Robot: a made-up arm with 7 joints. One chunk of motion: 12 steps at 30 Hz.
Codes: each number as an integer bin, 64 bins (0 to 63) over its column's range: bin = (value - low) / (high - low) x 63, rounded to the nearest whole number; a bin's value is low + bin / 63 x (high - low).
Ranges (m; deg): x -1.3..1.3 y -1.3..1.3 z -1.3..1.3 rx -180..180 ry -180..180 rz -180..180
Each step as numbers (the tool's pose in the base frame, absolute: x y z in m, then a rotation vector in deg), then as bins.
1 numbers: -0.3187 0.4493 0.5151 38.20 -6.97 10.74
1 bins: 24 42 44 38 30 33
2 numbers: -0.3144 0.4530 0.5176 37.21 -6.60 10.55
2 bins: 24 42 44 38 30 33
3 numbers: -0.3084 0.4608 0.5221 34.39 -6.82 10.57
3 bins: 24 43 44 38 30 33
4 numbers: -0.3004 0.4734 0.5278 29.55 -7.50 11.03
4 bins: 24 43 44 37 30 33
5 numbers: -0.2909 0.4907 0.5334 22.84 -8.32 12.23
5 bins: 24 43 44 35 30 34
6 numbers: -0.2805 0.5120 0.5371 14.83 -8.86 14.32
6 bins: 25 44 45 34 30 34
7 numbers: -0.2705 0.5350 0.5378 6.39 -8.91 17.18
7 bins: 25 44 45 33 30 35
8 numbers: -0.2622 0.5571 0.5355 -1.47 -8.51 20.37
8 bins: 25 45 44 31 30 35
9 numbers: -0.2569 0.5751 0.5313 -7.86 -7.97 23.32
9 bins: 25 45 44 30 30 36
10 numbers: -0.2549 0.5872 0.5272 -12.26 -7.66 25.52
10 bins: 25 46 44 29 30 36
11 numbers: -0.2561 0.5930 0.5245 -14.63 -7.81 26.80
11 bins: 25 46 44 29 30 36
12 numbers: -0.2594 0.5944 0.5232 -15.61 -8.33 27.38
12 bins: 25 46 44 29 30 36
